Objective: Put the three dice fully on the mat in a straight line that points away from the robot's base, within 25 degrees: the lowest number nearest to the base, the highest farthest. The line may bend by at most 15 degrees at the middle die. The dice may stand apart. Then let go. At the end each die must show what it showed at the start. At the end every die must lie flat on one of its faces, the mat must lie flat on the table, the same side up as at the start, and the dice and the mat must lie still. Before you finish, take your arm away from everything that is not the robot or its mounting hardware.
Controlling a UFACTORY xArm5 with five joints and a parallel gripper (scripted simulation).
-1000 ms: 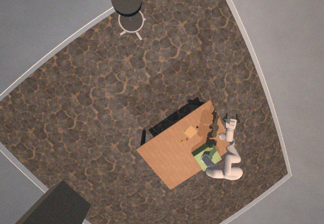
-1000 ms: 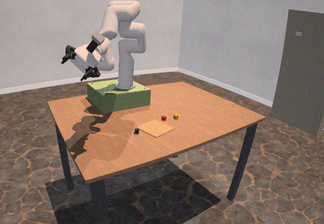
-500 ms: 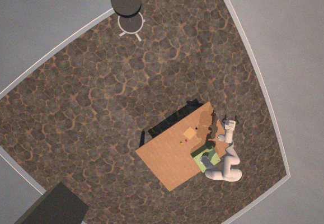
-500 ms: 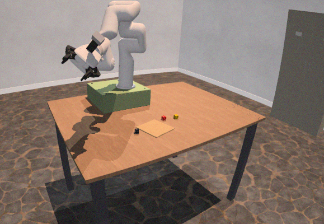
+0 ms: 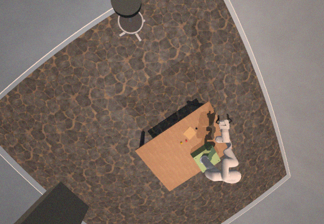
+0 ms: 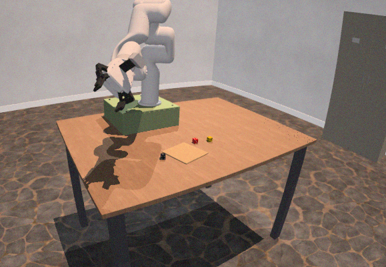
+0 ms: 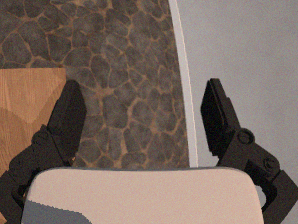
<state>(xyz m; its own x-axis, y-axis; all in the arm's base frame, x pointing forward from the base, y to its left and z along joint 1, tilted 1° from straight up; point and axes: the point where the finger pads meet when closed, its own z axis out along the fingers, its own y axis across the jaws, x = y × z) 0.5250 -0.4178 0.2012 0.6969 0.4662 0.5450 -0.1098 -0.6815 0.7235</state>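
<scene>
My gripper is now 300 mm above the black die, 260 mm to the right of it and 120 mm past it. Also, from my hand: red die (470 mm to the left, 300 mm below, 180 mm behind); then yellow die (540 mm to the left, 300 mm below, 160 mm behind); then tan mat (370 mm to the left, 310 mm below, 120 mm behind).
</scene>
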